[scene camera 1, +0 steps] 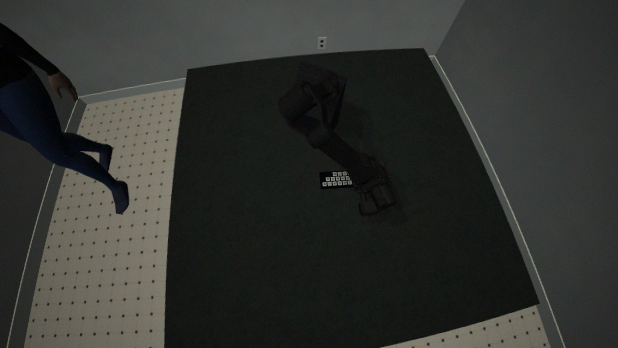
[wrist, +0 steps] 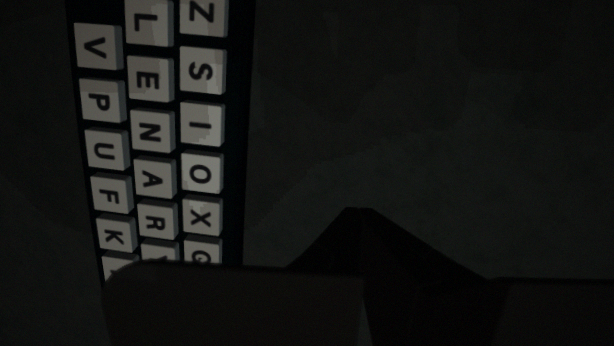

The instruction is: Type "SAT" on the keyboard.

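Seen in the pictures: gripper, fingertip midpoint: (scene camera 1: 358,194) (wrist: 356,221); arm's base, link origin: (scene camera 1: 329,85).
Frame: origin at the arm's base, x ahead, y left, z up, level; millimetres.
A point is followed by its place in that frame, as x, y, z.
Observation:
The keyboard (scene camera 1: 323,175) @[225, -118, -211] (wrist: 236,150) @[315, -19, -211] is a dark board with white letter keys, lying on the dark table. In the scene view the arm covers its right end. In the wrist view the S key (wrist: 203,71) @[314, 12, -205] is in the column nearest the board's right edge, and the A key (wrist: 154,177) @[281, -20, -205] is in the middle column. A key below K is mostly covered by the gripper body, so its letter cannot be read. My gripper (scene camera 1: 376,200) (wrist: 356,221) @[354, -43, -183] is shut and empty. In the wrist view its tips are right of the keyboard, over the table; their height is unclear.
The dark table (scene camera 1: 260,260) @[418, -448, -223] carries the arm (scene camera 1: 345,152) @[327, -140, 158], which reaches from the back toward the keyboard's right end. A person (scene camera 1: 37,115) in blue trousers is at the left, beyond the table's left edge, over the tiled floor (scene camera 1: 100,260). Grey walls are behind and at the right.

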